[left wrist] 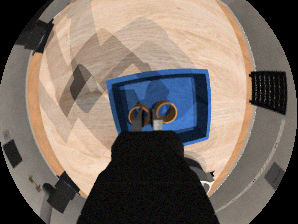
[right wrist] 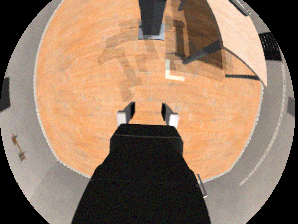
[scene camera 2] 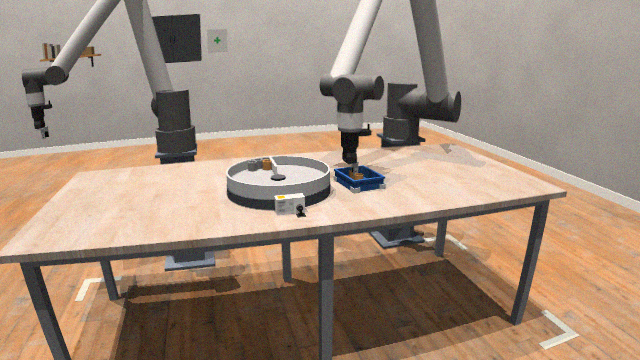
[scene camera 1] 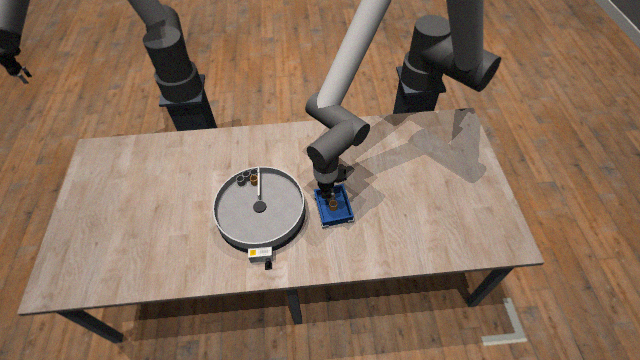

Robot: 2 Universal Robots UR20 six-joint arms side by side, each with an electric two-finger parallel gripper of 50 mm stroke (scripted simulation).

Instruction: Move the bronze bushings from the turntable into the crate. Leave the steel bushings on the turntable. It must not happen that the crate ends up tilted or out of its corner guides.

Scene:
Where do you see a blue crate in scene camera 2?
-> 371, 180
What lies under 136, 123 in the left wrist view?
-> My left gripper.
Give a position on a blue crate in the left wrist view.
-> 188, 88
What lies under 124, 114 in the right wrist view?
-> My right gripper.

